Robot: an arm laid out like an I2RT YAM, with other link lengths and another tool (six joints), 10 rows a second.
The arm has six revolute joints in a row. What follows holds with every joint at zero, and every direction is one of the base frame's. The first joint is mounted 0.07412 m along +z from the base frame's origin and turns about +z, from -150 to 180 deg. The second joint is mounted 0.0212 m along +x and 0.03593 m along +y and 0.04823 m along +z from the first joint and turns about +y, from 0 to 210 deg. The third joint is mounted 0.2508 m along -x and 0.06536 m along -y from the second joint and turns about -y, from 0 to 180 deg. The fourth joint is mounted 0.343 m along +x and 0.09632 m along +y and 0.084 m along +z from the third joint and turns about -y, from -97 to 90 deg. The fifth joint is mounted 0.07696 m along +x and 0.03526 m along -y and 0.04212 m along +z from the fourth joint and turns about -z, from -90 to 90 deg. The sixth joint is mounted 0.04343 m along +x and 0.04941 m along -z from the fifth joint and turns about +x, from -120 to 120 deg. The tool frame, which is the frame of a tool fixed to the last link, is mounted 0.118 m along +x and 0.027 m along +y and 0.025 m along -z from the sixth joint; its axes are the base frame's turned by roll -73.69, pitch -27.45 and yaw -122.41 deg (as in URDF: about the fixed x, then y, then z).
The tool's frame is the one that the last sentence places.
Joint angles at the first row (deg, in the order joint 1, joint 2, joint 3, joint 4, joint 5, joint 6):
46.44 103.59 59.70 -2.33 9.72 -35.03
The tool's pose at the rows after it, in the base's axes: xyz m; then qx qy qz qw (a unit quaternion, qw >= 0):
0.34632 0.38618 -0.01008 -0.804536 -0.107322 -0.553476 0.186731
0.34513 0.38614 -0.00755 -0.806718 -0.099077 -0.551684 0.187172
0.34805 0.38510 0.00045 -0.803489 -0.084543 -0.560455 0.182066
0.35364 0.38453 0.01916 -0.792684 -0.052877 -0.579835 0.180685
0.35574 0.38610 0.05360 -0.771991 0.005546 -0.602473 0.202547
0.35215 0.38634 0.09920 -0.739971 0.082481 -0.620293 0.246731
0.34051 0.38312 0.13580 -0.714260 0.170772 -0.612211 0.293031
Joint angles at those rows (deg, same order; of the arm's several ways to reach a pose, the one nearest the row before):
46.39 103.50 60.38 -3.79 8.67 -34.02
46.41 103.07 60.38 -4.36 8.67 -32.99
46.43 102.11 60.34 -4.51 10.02 -31.73
46.43 99.72 59.81 -3.92 12.16 -29.15
46.43 94.48 57.73 -2.11 13.39 -24.05
46.39 86.74 54.04 0.84 13.65 -17.06
46.44 79.11 50.02 2.37 13.32 -7.51

